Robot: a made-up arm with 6 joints. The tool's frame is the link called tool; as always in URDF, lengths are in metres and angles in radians. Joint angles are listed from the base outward. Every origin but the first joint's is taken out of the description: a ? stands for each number. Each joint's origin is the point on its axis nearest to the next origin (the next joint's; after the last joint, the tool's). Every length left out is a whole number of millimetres.
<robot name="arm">
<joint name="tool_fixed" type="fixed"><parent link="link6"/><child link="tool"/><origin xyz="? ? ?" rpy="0 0 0"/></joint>
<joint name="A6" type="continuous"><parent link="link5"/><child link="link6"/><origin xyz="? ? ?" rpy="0 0 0"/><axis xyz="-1 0 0"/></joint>
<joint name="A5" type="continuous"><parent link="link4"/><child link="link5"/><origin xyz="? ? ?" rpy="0 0 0"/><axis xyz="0 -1 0"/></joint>
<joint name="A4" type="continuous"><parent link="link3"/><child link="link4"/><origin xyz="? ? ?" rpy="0 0 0"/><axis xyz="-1 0 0"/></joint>
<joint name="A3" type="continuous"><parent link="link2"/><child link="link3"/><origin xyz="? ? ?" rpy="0 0 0"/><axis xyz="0 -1 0"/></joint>
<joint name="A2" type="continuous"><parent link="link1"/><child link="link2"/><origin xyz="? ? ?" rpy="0 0 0"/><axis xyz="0 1 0"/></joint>
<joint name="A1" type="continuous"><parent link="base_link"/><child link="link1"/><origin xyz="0 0 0.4" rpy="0 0 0"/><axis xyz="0 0 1"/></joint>
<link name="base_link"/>
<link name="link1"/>
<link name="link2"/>
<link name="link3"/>
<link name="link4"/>
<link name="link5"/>
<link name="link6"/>
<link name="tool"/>
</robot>
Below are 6 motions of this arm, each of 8 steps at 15 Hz.
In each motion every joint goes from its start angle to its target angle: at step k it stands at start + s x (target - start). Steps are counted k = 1, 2, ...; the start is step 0. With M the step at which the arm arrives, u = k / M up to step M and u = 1 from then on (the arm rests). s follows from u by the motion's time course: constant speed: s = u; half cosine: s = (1 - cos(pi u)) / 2; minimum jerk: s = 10 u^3 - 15 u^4 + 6 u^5.
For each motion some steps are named. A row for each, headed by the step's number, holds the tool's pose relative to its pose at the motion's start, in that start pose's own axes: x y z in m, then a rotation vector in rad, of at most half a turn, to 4 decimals.
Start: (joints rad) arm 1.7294 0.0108 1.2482 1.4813 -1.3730 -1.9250
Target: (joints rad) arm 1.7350 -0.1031 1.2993 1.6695 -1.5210 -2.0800
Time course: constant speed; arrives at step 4
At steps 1, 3, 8:
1: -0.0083 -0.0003 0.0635 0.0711 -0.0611 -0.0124
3: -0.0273 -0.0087 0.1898 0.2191 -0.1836 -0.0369
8: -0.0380 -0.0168 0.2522 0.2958 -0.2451 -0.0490

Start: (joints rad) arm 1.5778 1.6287 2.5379 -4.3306 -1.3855 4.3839
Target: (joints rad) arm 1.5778 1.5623 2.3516 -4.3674 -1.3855 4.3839
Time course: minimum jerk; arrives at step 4
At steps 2, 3, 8:
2: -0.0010 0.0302 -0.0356 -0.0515 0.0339 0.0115
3: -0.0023 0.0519 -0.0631 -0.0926 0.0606 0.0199
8: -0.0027 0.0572 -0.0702 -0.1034 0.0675 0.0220

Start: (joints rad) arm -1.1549 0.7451 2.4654 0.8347 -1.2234 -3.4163
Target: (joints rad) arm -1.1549 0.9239 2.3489 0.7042 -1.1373 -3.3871
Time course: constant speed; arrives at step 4
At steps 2, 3, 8:
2: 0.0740 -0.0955 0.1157 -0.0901 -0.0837 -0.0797
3: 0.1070 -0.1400 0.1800 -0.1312 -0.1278 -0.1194
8: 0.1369 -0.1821 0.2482 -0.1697 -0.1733 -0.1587

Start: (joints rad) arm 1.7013 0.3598 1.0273 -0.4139 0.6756 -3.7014
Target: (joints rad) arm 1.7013 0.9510 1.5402 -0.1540 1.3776 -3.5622
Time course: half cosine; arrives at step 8
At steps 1, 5, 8:
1: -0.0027 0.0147 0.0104 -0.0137 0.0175 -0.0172
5: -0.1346 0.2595 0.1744 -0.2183 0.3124 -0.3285
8: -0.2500 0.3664 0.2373 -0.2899 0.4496 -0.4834

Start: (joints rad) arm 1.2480 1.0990 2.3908 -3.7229 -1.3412 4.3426
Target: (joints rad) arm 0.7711 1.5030 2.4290 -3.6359 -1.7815 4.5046
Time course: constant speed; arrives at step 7
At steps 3, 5, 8:
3: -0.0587 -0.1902 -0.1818 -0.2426 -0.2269 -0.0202
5: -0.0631 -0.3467 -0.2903 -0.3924 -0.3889 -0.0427
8: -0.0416 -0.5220 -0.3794 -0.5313 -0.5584 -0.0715

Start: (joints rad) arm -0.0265 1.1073 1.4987 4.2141 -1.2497 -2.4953
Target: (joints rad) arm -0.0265 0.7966 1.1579 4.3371 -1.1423 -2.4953
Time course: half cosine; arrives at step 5
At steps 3, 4, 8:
3: 0.0675 -0.1316 -0.0510 -0.0115 0.0139 0.1127
4: 0.0885 -0.1857 -0.0621 -0.0173 0.0189 0.1554
8: 0.0958 -0.2068 -0.0651 -0.0196 0.0208 0.1717

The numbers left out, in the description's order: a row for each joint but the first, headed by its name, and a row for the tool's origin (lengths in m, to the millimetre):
tool: 0 0 0
A6: 0.18 0 0
A5: 0 0 0
A4: 0.628 0 0.197
A3: 0 0 0.918
A2: 0.093 0 0

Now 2 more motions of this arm.
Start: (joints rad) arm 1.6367 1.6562 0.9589 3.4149 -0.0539 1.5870
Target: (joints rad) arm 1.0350 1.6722 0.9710 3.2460 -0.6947 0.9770
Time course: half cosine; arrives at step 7
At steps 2, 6, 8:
2: -0.0110 -0.0443 0.1904 0.2090 -0.0912 0.1016
6: -0.2608 -0.3498 0.8962 0.8943 -0.4519 0.6593
8: -0.2879 -0.3758 0.9351 0.9268 -0.4732 0.7038

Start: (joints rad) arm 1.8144 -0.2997 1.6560 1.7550 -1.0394 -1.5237
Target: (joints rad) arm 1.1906 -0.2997 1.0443 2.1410 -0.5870 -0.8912
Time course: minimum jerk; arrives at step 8
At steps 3, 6, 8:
3: -0.0862 0.1164 -0.0725 -0.4503 -0.1674 0.1931
6: -0.2263 0.2338 -0.3510 -1.5213 -0.5618 0.5036
8: -0.2358 0.2304 -0.4043 -1.7056 -0.6240 0.5403

